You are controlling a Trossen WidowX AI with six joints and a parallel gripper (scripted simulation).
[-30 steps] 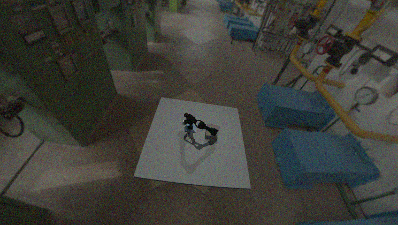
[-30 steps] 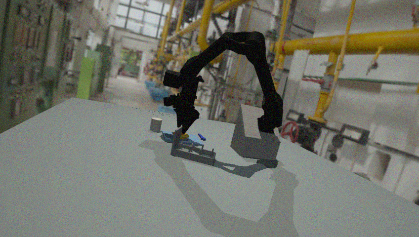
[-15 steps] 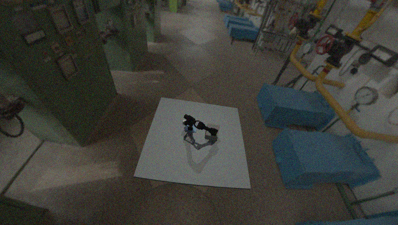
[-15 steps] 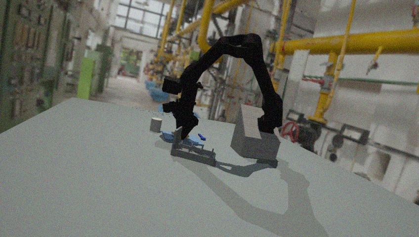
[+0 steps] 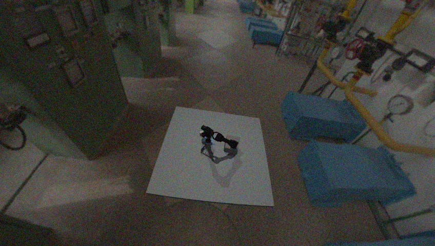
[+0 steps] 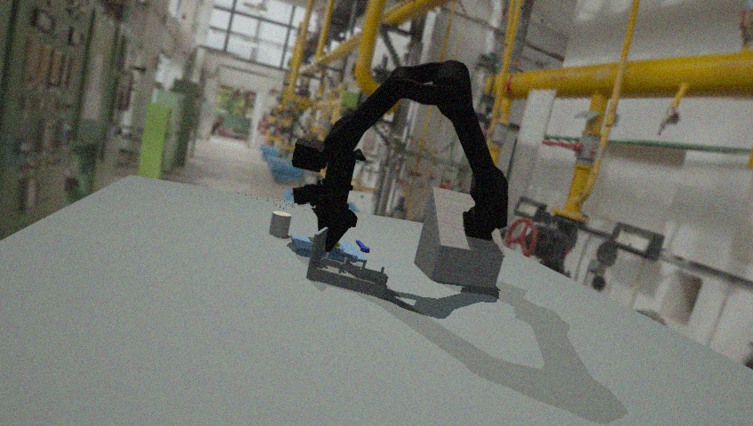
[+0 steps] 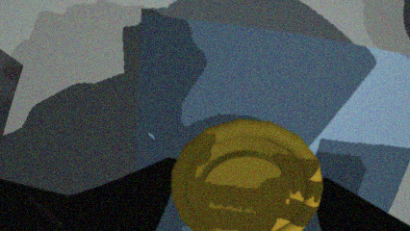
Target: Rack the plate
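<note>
My gripper tip is 10 mm to the left of the light blue mat, 10 mm past it and 10 mm above it. From my gripper tip the other things lie so: grey cylinder cup 100 mm ahead, 70 mm to the right, 20 mm above; then yellow plate 10 mm above; then blue spoon 100 mm behind, 70 mm to the right.
</note>
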